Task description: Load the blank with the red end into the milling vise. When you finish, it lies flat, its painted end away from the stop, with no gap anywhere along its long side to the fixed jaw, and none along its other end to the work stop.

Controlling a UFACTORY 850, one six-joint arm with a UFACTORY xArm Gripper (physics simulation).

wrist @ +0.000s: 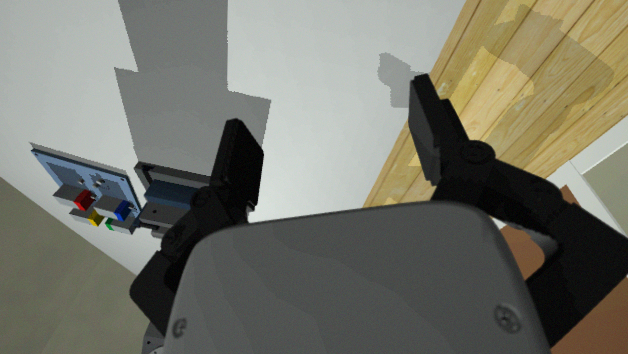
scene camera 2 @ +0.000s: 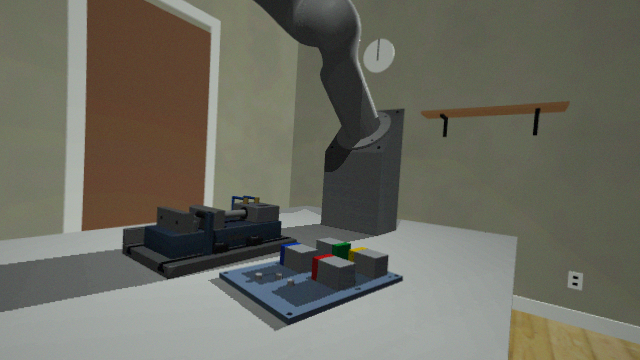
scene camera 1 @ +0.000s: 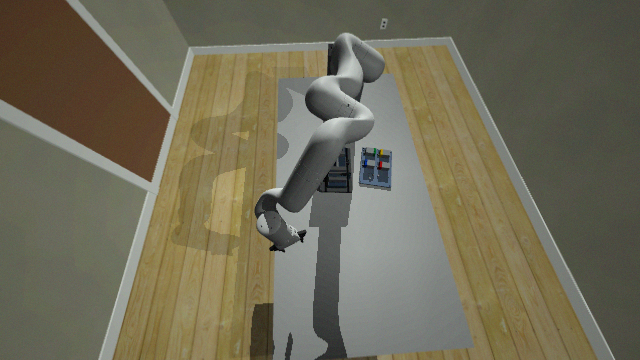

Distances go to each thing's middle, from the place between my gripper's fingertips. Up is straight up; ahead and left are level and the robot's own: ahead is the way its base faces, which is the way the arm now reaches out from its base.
Scene:
I see my gripper 500 mm past the blue-ended blank (scene camera 2: 298, 257), 420 mm to the right of it and 150 mm above it. Also, from my hand: yellow-ended blank (scene camera 2: 370, 263) (580 mm behind, 520 mm to the left, 150 mm below); then blank with the red end (scene camera 2: 334, 272) (510 mm to the left, 490 mm behind, 150 mm below); then blue fixture plate (scene camera 2: 307, 297) (500 mm behind, 470 mm to the left, 170 mm below).

